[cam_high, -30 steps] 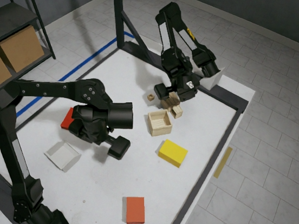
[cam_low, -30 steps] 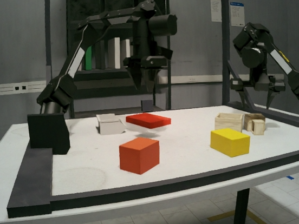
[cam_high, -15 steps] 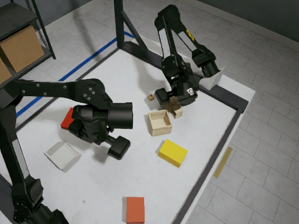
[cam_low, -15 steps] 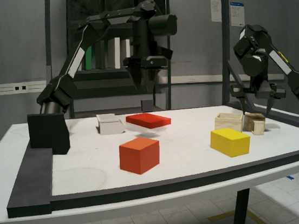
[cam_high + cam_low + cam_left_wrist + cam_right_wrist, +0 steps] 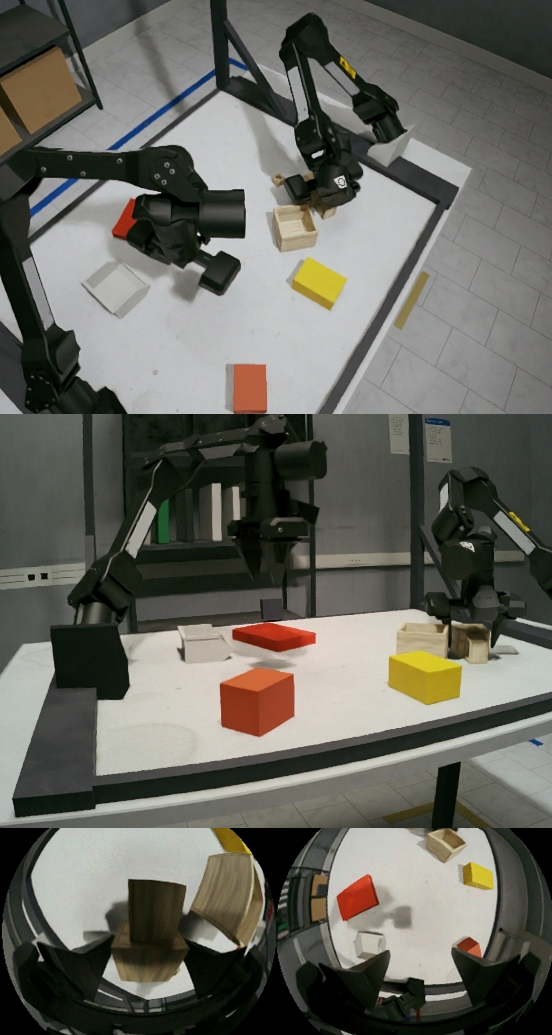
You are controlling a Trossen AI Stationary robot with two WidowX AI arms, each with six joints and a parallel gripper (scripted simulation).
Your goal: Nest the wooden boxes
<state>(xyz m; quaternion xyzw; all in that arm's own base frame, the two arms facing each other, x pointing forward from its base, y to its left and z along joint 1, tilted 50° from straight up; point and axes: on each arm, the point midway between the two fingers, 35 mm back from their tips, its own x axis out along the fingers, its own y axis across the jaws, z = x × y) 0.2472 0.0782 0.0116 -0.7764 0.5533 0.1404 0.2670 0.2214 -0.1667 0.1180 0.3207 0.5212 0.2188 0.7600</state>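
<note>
The medium wooden box lies 20 mm behind my left hand, 10 mm to the left of it and 10 mm below it. Round my left hand: biggest wooden box: 20 mm ahead, 120 mm to the right, 30 mm below; then small wooden box: 40 mm ahead, 10 mm to the right, 30 mm below; then tiny wooden box: 110 mm behind, 30 mm to the right, 40 mm below.
</note>
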